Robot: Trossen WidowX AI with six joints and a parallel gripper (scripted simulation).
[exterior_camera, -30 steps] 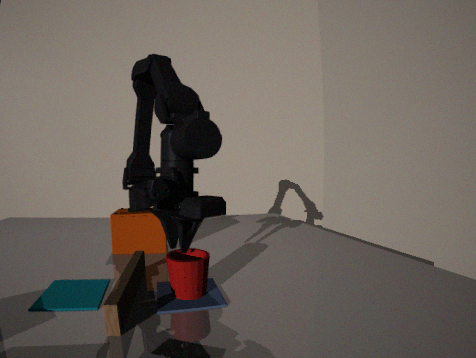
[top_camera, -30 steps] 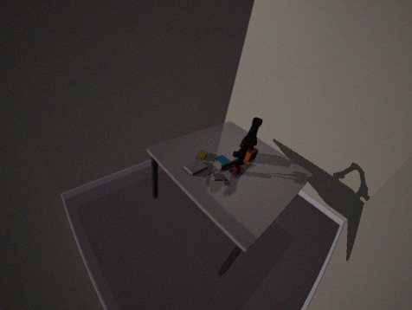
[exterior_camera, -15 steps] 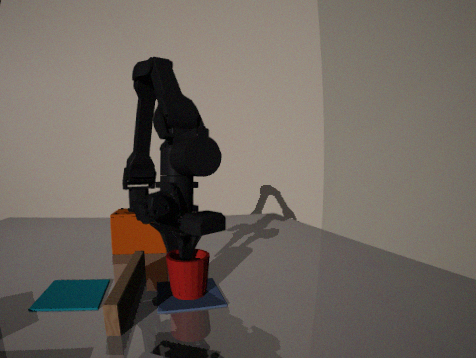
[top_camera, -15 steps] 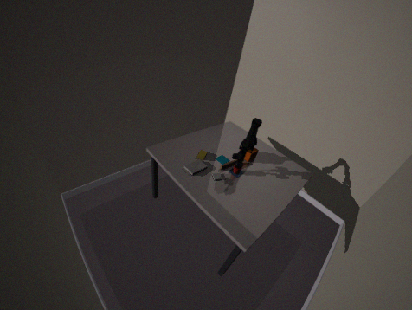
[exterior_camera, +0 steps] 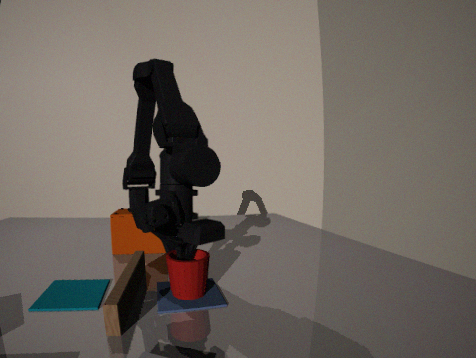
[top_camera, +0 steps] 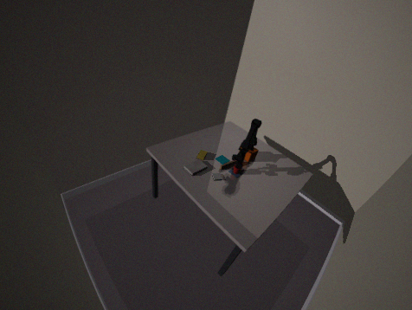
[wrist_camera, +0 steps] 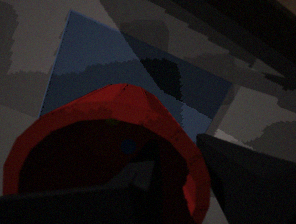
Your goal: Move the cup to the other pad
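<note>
Now: gripper tip 20 mm short of the blue marble, 20 mm to the right of it and 20 mm above it. The rest, counted from my gripper tip: blue pad: 30 mm ahead, 10 mm to the left, 40 mm below; then wooden bar: 90 mm to the right, 20 mm below; then red cup: 30 mm ahead, 10 mm to the left.
</note>
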